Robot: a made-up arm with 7 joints.
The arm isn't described. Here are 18 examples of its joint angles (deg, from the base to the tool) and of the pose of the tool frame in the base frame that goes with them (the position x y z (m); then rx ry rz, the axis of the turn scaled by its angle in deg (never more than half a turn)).
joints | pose
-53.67 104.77 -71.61 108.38 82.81 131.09 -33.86 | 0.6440 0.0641 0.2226 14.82 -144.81 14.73
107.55 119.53 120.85 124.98 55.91 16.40 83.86 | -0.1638 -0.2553 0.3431 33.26 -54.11 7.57
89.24 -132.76 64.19 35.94 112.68 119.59 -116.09 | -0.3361 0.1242 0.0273 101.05 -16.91 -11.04
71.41 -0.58 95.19 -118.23 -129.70 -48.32 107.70 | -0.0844 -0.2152 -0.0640 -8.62 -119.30 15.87
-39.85 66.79 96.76 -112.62 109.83 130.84 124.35 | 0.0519 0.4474 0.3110 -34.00 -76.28 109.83
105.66 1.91 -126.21 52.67 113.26 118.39 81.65 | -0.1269 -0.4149 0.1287 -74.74 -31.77 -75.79
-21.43 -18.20 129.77 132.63 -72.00 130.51 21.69 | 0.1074 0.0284 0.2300 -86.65 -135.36 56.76
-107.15 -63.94 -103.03 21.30 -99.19 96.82 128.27 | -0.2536 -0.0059 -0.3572 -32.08 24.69 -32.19
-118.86 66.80 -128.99 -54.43 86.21 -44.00 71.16 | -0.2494 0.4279 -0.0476 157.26 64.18 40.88
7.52 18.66 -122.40 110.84 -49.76 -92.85 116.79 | -0.0691 0.5008 0.2424 -105.83 -64.87 86.26
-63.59 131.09 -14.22 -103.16 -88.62 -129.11 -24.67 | 0.3544 0.2515 -0.3358 -120.36 53.02 -100.87
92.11 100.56 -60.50 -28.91 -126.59 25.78 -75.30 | -0.1739 -0.3882 0.3683 63.47 138.52 -51.92
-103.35 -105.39 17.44 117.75 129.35 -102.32 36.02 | 0.4298 -0.1037 -0.6484 70.68 -87.22 45.72
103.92 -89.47 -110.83 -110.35 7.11 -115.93 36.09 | -0.1680 0.2058 0.0845 -134.89 21.62 77.00
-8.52 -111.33 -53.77 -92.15 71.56 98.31 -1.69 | -0.0767 -0.1406 -0.4115 -107.13 -77.73 -79.68
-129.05 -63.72 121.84 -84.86 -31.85 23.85 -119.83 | -0.1124 0.0509 -0.0943 -28.65 33.24 45.37
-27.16 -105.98 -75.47 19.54 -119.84 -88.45 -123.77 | 0.3654 0.0640 -0.6568 -115.19 -113.23 26.44
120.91 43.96 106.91 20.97 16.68 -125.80 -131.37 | 0.1676 0.1844 0.1773 -24.03 -66.17 4.11
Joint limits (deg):
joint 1: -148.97..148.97
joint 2: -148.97..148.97
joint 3: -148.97..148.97
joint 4: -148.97..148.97
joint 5: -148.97..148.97
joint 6: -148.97..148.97
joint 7: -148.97..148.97
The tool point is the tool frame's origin. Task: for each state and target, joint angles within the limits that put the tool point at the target. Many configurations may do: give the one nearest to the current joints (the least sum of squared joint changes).
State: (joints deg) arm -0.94 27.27 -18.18 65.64 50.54 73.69 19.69
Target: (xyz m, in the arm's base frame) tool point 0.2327 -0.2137 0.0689
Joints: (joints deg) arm 10.24 56.41 -32.98 50.90 40.81 112.38 20.79
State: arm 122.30 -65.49 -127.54 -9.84 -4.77 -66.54 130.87
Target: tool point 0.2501 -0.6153 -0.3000
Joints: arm 93.68 -32.84 -87.91 14.29 -25.82 -78.19 109.41
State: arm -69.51 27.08 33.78 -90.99 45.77 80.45 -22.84
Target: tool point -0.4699 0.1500 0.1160
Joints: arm -89.31 29.18 37.02 -115.55 49.61 102.59 -14.64
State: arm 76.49 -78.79 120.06 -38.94 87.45 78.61 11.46
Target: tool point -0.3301 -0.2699 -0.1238
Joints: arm 98.84 -100.54 101.94 -18.59 82.73 90.37 4.66
